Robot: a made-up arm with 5 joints.
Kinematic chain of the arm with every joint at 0, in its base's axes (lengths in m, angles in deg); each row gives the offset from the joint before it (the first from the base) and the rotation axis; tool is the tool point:
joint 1: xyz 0 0 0.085 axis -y
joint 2: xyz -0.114 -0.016 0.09 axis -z
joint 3: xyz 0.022 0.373 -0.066 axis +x
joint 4: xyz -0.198 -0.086 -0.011 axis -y
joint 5: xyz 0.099 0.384 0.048 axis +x
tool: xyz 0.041 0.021 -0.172
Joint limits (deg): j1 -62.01..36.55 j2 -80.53..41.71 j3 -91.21..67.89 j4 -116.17..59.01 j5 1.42..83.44
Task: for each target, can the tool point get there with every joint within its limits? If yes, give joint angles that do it. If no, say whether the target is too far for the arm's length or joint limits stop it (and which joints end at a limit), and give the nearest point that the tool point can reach.
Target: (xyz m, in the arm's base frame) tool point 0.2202 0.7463 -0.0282
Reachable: yes | joints -11.09 28.44 -1.59 -33.81 70.69
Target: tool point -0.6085 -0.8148 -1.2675
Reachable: no: too far | nearest point -0.4752 -0.2080 -0.6418 | short by 0.882 m
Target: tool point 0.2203 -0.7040 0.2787
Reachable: no: joint limits stop it (at a limit: joint 1, joint 2, joint 3, joint 5) | nearest point -0.4399 -0.2797 0.2818 | short by 0.785 m
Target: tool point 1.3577 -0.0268 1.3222
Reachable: no: too far | nearest point 0.1867 -0.0302 0.8230 | short by 1.273 m
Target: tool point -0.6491 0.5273 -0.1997
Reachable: yes | joints 5.99 -42.03 -37.54 23.23 71.96
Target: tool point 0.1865 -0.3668 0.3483
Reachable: no: joint limits stop it (at a limit: joint 1, joint 2, joint 3, joint 4, joint 5) | nearest point 0.1894 -0.0900 0.8178 | short by 0.545 m
